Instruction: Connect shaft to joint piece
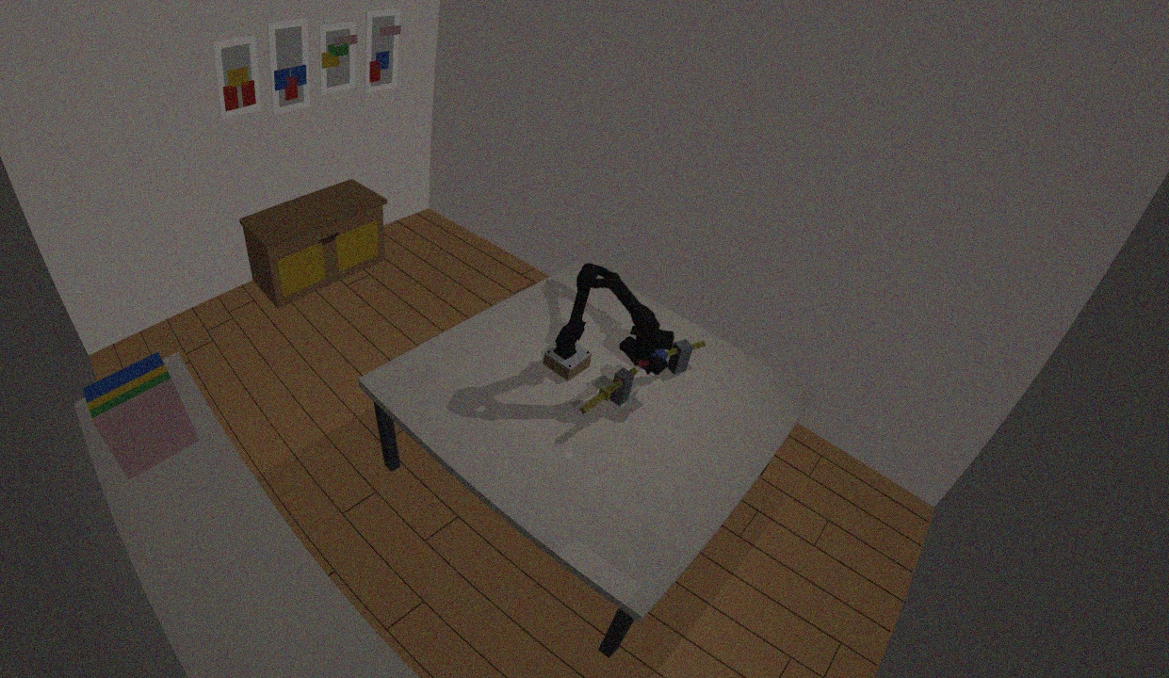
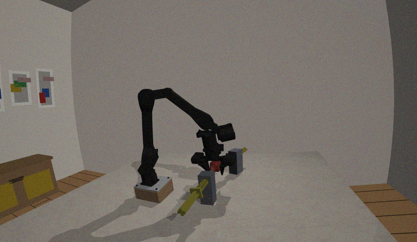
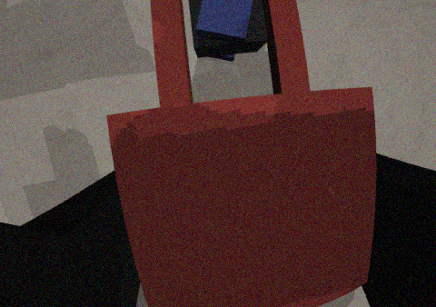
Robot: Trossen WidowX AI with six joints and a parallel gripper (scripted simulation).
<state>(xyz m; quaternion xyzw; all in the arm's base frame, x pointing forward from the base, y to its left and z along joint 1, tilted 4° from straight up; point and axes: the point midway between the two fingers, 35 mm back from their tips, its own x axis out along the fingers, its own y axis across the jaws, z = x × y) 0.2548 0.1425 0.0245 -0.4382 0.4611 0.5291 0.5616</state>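
Right now my gripper tip is 10 mm to the right of the red square joint piece and 40 mm below it.
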